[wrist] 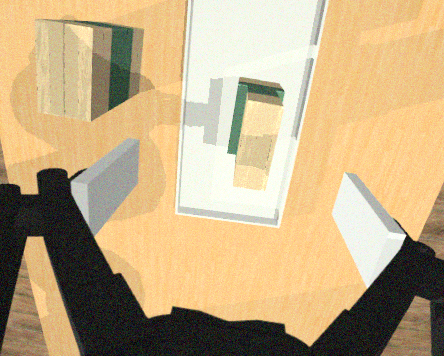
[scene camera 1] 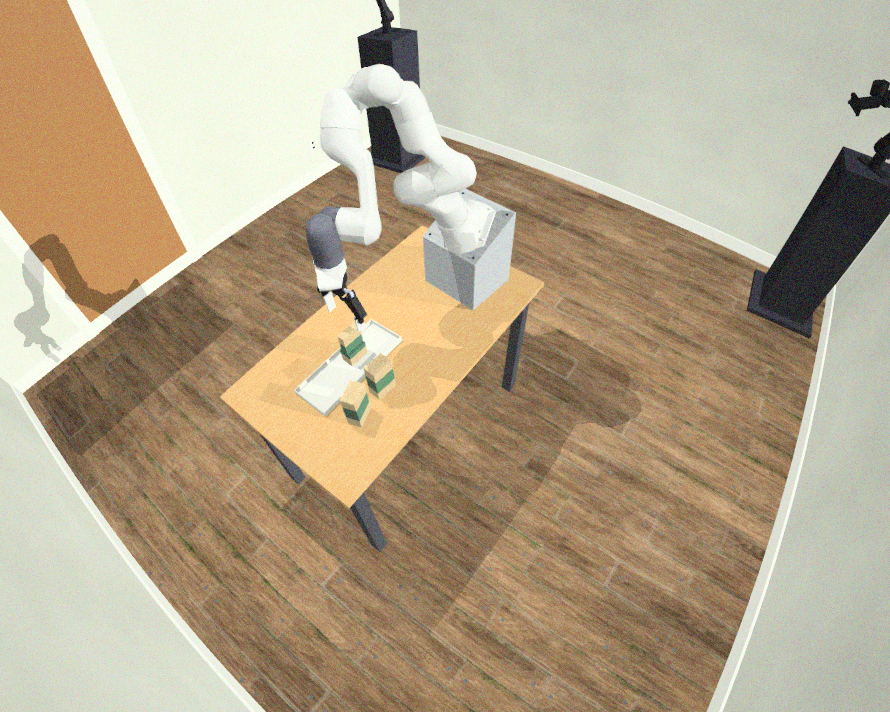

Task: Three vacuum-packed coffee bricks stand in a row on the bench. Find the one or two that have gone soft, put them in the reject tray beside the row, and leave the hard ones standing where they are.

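One green-and-tan coffee brick (scene camera 1: 352, 345) (wrist: 257, 135) stands upright in the white reject tray (scene camera 1: 325, 389) (wrist: 250, 35), towards the end nearer the robot base. A second brick (scene camera 1: 380, 376) (wrist: 90, 70) stands on the bench beside the tray. A third brick (scene camera 1: 355, 404) stands on the bench farther from the base in the scene view. My gripper (scene camera 1: 345, 311) (wrist: 238, 177) is open wide and empty, above and back from the brick in the tray, touching no brick. Softness cannot be told by eye.
The wooden bench (scene camera 1: 296, 430) (wrist: 210, 270) carries the tray and bricks. The grey robot base block (scene camera 1: 475, 259) stands at the bench's far end. Dark pedestals (scene camera 1: 816, 237) stand on the floor away from the bench.
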